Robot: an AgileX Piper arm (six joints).
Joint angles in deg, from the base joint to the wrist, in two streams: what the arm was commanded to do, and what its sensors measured. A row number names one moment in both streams.
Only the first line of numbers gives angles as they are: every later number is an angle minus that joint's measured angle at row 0.
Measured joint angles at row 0: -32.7 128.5 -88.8 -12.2 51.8 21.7
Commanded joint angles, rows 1 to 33: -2.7 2.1 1.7 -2.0 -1.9 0.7; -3.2 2.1 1.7 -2.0 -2.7 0.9; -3.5 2.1 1.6 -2.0 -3.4 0.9; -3.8 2.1 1.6 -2.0 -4.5 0.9; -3.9 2.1 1.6 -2.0 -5.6 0.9; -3.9 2.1 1.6 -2.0 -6.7 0.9; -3.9 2.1 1.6 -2.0 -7.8 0.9; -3.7 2.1 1.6 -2.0 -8.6 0.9; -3.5 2.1 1.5 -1.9 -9.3 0.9; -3.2 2.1 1.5 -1.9 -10.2 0.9; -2.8 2.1 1.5 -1.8 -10.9 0.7; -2.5 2.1 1.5 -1.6 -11.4 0.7; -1.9 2.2 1.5 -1.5 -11.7 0.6; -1.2 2.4 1.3 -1.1 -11.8 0.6; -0.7 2.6 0.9 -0.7 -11.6 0.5; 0.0 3.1 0.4 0.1 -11.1 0.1; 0.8 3.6 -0.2 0.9 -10.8 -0.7; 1.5 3.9 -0.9 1.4 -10.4 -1.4; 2.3 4.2 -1.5 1.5 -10.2 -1.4; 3.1 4.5 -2.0 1.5 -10.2 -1.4; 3.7 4.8 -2.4 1.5 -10.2 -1.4; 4.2 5.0 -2.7 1.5 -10.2 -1.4; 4.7 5.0 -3.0 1.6 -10.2 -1.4; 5.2 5.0 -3.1 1.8 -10.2 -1.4; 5.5 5.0 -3.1 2.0 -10.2 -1.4; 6.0 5.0 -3.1 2.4 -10.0 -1.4; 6.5 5.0 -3.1 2.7 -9.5 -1.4; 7.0 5.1 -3.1 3.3 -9.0 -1.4; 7.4 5.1 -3.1 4.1 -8.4 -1.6; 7.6 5.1 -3.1 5.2 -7.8 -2.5; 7.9 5.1 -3.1 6.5 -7.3 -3.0; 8.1 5.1 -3.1 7.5 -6.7 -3.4; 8.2 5.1 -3.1 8.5 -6.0 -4.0
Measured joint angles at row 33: 7.1 3.1 -4.1 2.9 -11.4 -1.8
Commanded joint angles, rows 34 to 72: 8.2 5.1 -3.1 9.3 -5.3 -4.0; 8.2 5.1 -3.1 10.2 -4.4 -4.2; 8.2 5.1 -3.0 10.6 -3.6 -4.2; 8.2 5.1 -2.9 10.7 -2.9 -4.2; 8.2 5.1 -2.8 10.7 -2.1 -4.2; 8.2 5.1 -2.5 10.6 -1.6 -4.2; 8.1 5.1 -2.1 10.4 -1.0 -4.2; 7.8 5.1 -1.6 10.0 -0.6 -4.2; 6.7 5.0 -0.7 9.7 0.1 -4.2; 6.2 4.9 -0.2 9.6 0.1 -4.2; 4.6 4.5 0.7 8.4 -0.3 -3.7; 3.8 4.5 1.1 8.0 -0.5 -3.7; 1.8 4.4 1.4 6.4 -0.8 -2.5; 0.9 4.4 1.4 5.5 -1.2 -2.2; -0.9 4.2 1.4 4.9 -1.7 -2.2; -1.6 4.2 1.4 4.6 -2.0 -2.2; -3.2 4.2 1.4 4.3 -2.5 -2.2; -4.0 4.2 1.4 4.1 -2.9 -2.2; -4.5 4.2 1.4 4.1 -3.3 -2.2; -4.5 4.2 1.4 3.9 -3.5 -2.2; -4.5 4.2 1.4 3.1 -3.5 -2.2; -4.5 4.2 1.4 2.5 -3.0 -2.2; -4.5 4.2 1.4 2.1 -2.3 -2.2; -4.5 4.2 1.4 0.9 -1.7 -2.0; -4.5 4.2 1.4 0.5 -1.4 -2.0; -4.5 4.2 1.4 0.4 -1.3 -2.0; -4.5 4.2 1.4 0.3 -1.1 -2.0; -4.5 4.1 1.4 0.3 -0.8 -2.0; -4.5 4.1 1.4 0.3 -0.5 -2.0; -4.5 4.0 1.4 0.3 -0.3 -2.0; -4.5 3.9 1.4 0.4 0.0 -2.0; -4.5 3.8 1.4 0.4 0.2 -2.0; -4.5 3.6 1.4 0.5 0.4 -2.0; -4.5 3.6 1.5 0.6 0.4 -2.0; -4.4 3.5 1.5 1.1 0.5 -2.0; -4.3 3.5 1.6 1.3 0.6 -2.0; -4.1 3.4 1.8 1.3 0.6 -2.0; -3.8 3.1 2.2 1.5 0.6 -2.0; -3.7 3.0 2.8 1.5 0.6 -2.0
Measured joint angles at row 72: -4.1 0.7 -0.3 -0.3 -2.1 -2.0
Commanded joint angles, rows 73 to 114: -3.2 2.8 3.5 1.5 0.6 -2.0; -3.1 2.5 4.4 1.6 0.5 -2.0; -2.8 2.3 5.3 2.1 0.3 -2.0; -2.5 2.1 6.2 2.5 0.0 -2.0; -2.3 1.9 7.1 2.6 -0.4 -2.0; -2.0 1.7 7.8 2.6 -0.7 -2.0; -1.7 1.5 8.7 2.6 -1.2 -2.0; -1.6 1.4 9.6 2.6 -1.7 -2.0; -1.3 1.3 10.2 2.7 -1.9 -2.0; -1.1 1.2 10.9 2.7 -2.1 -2.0; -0.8 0.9 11.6 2.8 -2.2 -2.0; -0.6 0.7 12.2 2.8 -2.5 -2.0; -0.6 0.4 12.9 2.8 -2.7 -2.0; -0.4 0.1 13.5 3.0 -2.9 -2.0; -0.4 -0.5 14.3 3.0 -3.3 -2.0; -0.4 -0.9 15.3 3.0 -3.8 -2.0; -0.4 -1.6 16.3 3.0 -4.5 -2.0; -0.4 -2.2 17.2 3.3 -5.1 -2.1; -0.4 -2.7 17.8 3.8 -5.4 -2.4; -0.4 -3.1 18.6 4.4 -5.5 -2.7; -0.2 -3.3 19.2 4.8 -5.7 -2.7; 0.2 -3.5 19.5 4.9 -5.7 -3.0; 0.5 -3.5 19.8 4.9 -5.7 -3.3; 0.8 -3.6 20.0 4.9 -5.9 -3.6; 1.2 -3.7 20.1 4.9 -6.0 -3.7; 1.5 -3.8 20.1 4.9 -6.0 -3.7; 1.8 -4.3 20.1 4.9 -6.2 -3.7; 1.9 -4.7 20.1 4.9 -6.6 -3.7; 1.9 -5.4 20.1 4.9 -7.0 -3.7; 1.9 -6.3 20.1 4.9 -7.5 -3.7; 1.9 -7.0 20.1 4.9 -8.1 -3.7; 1.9 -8.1 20.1 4.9 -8.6 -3.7; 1.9 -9.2 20.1 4.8 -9.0 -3.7; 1.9 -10.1 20.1 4.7 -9.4 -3.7; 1.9 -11.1 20.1 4.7 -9.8 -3.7; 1.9 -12.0 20.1 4.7 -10.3 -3.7; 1.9 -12.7 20.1 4.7 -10.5 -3.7; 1.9 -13.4 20.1 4.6 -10.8 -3.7; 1.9 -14.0 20.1 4.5 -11.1 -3.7; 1.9 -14.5 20.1 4.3 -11.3 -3.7; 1.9 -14.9 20.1 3.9 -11.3 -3.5; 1.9 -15.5 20.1 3.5 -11.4 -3.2
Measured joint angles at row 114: 1.8 -12.9 20.0 4.3 -10.4 -3.3
